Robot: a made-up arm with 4 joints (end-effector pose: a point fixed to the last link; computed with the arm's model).
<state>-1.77 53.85 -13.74 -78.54</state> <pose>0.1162 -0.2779 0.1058 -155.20 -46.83 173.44</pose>
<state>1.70 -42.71 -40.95 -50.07</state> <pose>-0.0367 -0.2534 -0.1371 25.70 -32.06 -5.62</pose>
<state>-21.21 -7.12 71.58 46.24</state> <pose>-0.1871 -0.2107 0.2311 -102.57 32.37 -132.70</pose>
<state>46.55 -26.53 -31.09 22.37</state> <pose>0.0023 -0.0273 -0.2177 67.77 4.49 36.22</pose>
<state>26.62 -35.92 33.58 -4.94</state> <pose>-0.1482 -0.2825 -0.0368 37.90 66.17 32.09</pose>
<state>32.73 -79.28 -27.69 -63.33</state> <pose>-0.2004 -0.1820 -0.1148 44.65 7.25 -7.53</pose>
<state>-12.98 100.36 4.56 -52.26</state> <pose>0.0745 -0.2377 0.2413 -139.60 -35.13 155.20</pose>
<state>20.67 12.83 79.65 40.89</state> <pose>-0.1971 -0.2778 0.0986 -131.40 69.32 -152.56</pose>
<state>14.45 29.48 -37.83 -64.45</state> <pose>0.1742 -0.2401 0.0132 172.12 -61.22 -147.06</pose>
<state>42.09 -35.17 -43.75 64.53</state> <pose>-0.0342 0.0076 -0.2358 80.85 14.90 74.93</pose>
